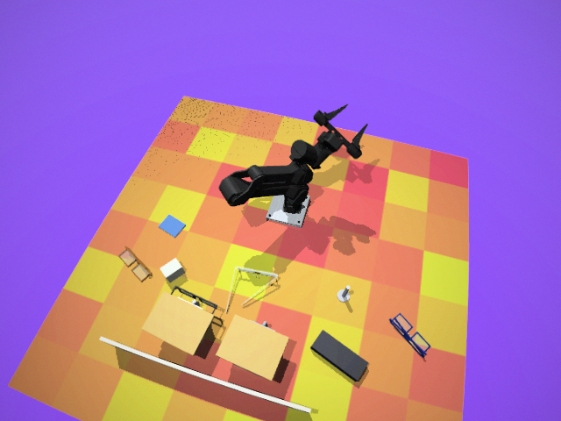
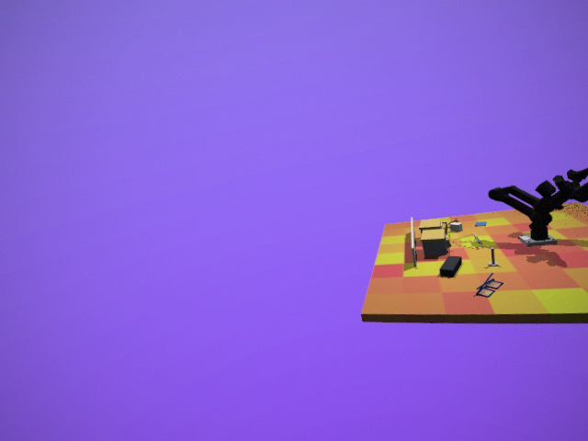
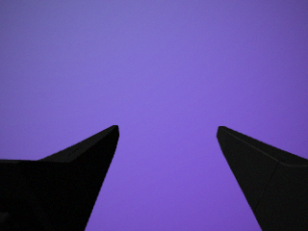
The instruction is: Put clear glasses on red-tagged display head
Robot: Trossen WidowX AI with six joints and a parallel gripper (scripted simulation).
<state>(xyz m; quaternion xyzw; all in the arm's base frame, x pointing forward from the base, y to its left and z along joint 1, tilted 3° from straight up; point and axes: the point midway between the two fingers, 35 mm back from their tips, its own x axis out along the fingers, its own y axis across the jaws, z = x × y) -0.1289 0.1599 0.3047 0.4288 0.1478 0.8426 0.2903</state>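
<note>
My gripper tip is 440 mm short of the grey peg stand, 50 mm to the right of it and 330 mm above it. The rest, counted from my gripper tip: blue square: 290 mm ahead, 570 mm to the right, 350 mm below; white box: 460 mm ahead, 510 mm to the right, 330 mm below; dark grey block: 630 mm ahead, 50 mm to the left, 340 mm below.
</note>
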